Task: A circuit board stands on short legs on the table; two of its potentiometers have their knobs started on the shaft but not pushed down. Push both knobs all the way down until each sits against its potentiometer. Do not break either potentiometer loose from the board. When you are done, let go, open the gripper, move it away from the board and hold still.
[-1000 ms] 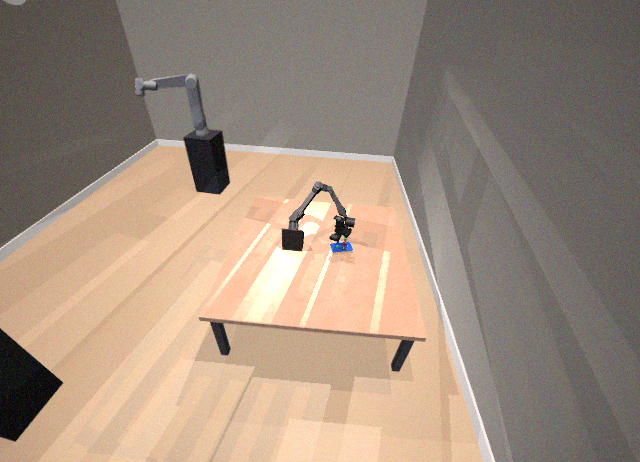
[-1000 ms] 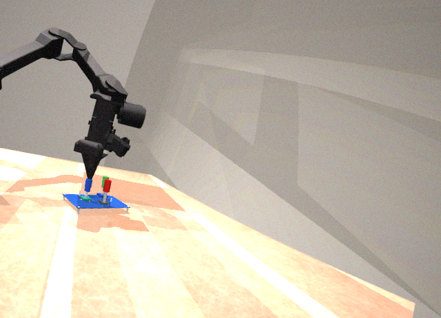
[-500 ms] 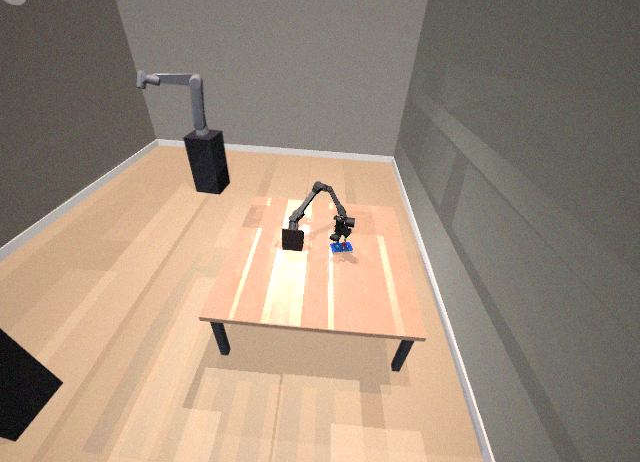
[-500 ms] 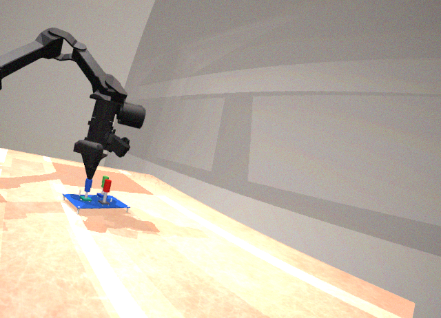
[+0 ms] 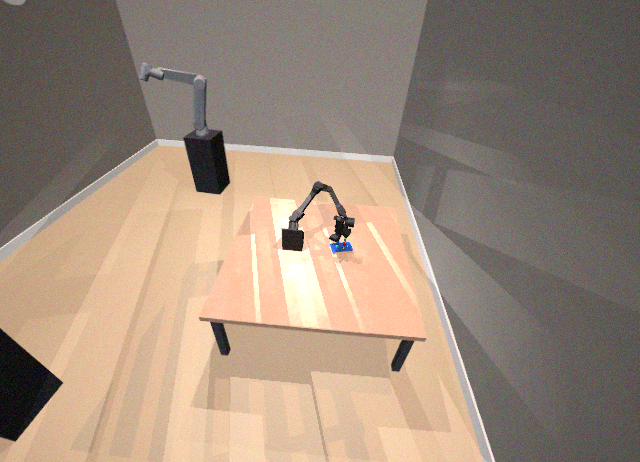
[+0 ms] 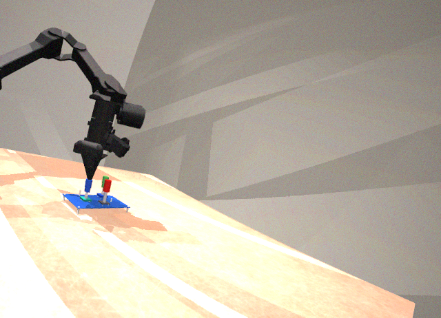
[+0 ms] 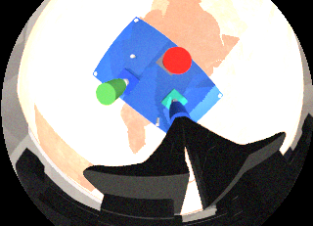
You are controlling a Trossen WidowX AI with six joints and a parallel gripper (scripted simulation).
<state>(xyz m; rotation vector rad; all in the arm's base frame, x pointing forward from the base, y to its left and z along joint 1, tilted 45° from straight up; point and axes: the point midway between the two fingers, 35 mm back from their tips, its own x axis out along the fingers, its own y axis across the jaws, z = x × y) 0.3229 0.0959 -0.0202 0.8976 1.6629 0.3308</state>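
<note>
Right now my gripper tip is 2 cm above the blue knob. From my gripper tip the other things lie so: green knob (5 cm ahead, 4 cm to the left, 1 cm below).
</note>
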